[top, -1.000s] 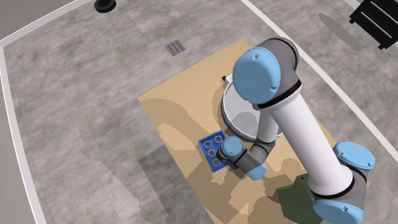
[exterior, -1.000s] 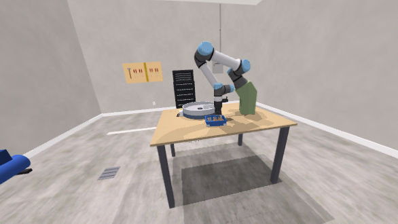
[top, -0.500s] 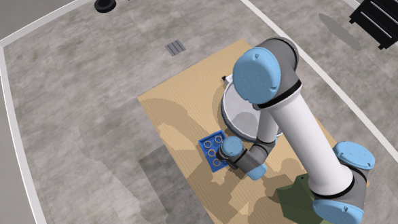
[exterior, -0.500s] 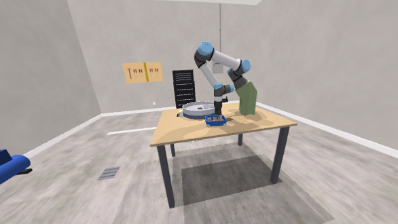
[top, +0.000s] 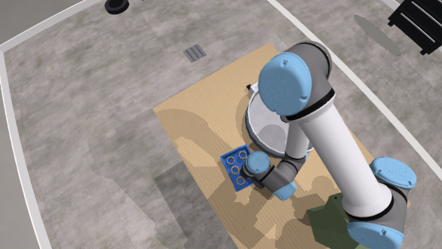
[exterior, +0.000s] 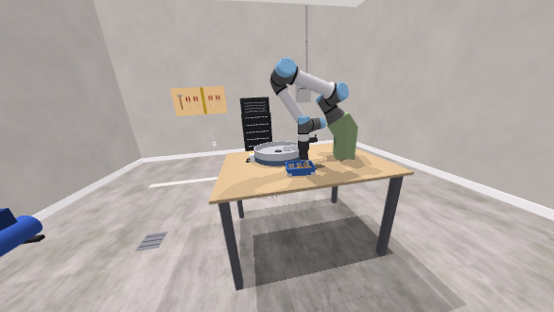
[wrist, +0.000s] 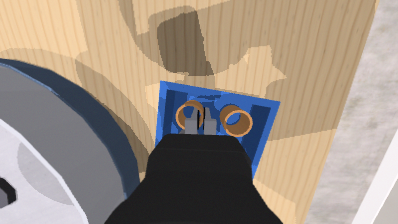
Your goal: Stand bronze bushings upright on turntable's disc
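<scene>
My gripper is now 5 cm short of the blue crate, 2 cm to the right of it and 2 cm above it. The rest, counted from my hand: grey turntable disc 31 cm to the right, 19 cm ahead, 1 cm above.
</scene>
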